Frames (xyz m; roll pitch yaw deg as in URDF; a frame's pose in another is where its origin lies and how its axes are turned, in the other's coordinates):
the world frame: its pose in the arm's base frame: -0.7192 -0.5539 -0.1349 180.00 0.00 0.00
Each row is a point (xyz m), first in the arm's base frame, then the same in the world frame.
Working: the arm's base frame: its pose in the world frame: 0.7192 -0.5539 -0.1349 -180.00 0.00 0.00

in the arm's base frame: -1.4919 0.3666 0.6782
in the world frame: -0.7727 -0.9205 -0.8131
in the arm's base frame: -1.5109 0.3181 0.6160
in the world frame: -0.7917 -0.8720 -0.7509
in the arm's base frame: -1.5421 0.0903 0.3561
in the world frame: -0.8229 -0.6442 -0.4910
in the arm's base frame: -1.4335 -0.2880 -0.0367
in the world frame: -0.7143 -0.2659 -0.0982
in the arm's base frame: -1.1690 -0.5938 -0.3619
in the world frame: -0.4498 0.0399 0.2270
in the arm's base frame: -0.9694 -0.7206 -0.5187
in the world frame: -0.2502 0.1667 0.3838
